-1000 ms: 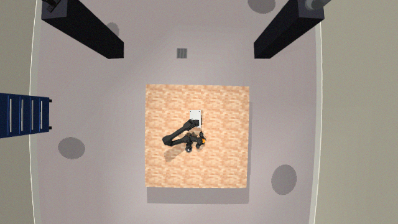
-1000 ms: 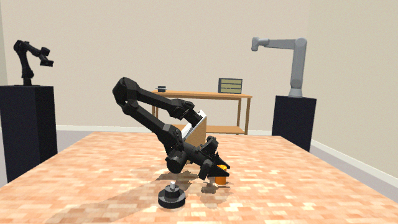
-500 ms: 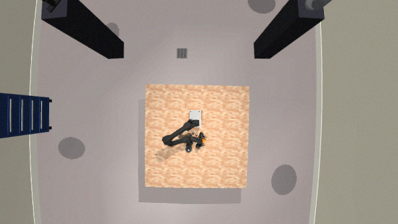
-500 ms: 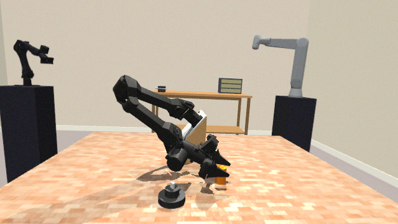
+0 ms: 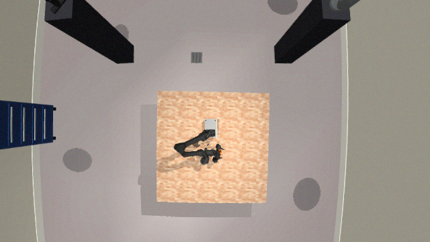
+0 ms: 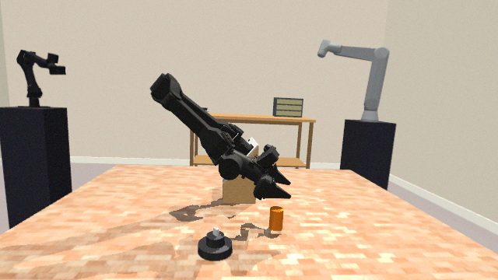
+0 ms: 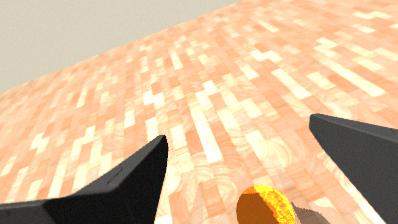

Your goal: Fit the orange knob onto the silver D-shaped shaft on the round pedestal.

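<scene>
The orange knob lies 70 mm below my gripper tip and 40 mm to the right of it. Also, from my gripper tip: round pedestal: 220 mm to the right, 110 mm ahead, 90 mm below.
</scene>
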